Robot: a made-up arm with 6 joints. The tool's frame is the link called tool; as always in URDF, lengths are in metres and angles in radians.
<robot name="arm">
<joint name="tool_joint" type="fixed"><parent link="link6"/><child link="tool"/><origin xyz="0 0 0" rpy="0 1.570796 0"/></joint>
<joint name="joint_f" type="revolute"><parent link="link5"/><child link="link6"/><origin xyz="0 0 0.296" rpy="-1.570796 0 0"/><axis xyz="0 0 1"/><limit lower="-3.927" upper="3.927" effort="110" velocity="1.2"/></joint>
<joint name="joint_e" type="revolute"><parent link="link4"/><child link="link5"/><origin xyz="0 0 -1.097" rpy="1.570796 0 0"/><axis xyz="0 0 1"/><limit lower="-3.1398" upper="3.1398" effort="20" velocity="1.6"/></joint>
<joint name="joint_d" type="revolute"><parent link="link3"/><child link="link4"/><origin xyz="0 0 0" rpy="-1.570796 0 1.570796"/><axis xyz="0 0 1"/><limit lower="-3.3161" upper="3.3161" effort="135" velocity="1.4"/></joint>
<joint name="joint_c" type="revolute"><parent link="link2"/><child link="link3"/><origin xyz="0 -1.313 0" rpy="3.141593 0 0"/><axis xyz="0 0 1"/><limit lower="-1.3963" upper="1.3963" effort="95" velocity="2.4"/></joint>
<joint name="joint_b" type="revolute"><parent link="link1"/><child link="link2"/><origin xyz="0 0 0" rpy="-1.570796 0 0"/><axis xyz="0 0 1"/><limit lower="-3.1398" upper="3.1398" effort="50" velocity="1.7"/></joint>
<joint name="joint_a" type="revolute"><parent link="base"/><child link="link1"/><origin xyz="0 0 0.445"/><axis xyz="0 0 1"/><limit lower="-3.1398" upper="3.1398" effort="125" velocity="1.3"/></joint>
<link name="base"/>
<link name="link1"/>
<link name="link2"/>
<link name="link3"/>
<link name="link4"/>
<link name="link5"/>
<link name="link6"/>
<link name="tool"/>
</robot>
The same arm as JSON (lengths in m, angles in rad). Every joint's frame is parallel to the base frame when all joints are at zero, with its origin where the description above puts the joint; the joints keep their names.
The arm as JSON. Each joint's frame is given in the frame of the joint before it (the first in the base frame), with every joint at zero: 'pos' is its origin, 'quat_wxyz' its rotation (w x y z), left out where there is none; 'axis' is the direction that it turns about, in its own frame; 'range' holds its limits. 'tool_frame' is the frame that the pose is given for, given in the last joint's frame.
{"length_unit": "m", "angle_unit": "rad", "joints": [{"joint": "joint_a", "pos": [0.0, 0.0, 0.445], "axis": [0.0, 0.0, 1.0], "range": [-3.1398, 3.1398]}, {"joint": "joint_b", "pos": [0.0, 0.0, 0.0], "axis": [0.0, 1.0, 0.0], "range": [-3.1398, 3.1398]}, {"joint": "joint_c", "pos": [0.0, 0.0, 1.313], "axis": [0.0, -1.0, 0.0], "range": [-1.3963, 1.3963]}, {"joint": "joint_d", "pos": [0.0, 0.0, 0.0], "axis": [-1.0, 0.0, 0.0], "range": [-3.3161, 3.3161]}, {"joint": "joint_e", "pos": [1.097, 0.0, 0.0], "axis": [0.0, -1.0, 0.0], "range": [-3.1398, 3.1398]}, {"joint": "joint_f", "pos": [0.0, -0.296, 0.0], "axis": [-1.0, 0.0, 0.0], "range": [-3.927, 3.927]}], "tool_frame": {"pos": [0.0, 0.0, 0.0], "quat_wxyz": [1.0, 0.0, 0.0, 0.0]}}
